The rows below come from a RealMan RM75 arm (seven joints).
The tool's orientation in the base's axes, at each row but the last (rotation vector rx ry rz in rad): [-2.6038, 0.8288, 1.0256]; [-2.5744, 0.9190, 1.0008]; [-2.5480, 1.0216, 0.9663]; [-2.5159, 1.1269, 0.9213]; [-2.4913, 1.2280, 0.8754]
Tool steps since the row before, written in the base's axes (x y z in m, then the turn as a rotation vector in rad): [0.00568, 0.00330, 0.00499, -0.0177, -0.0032, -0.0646]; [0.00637, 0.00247, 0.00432, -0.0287, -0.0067, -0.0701]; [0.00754, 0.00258, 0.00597, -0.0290, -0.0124, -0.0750]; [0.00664, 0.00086, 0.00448, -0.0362, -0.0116, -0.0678]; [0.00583, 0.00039, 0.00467, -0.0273, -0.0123, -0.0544]
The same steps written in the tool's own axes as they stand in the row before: [-0.00141, -0.00598, -0.00551, 0.0348, 0.0129, 0.0558]; [-0.00044, -0.00588, -0.00553, 0.0339, 0.0224, 0.0643]; [-0.00121, -0.00686, -0.00712, 0.0400, 0.0267, 0.0656]; [0.00002, -0.00528, -0.00608, 0.0313, 0.0317, 0.0637]; [-0.00033, -0.00453, -0.00594, 0.0279, 0.0259, 0.0490]
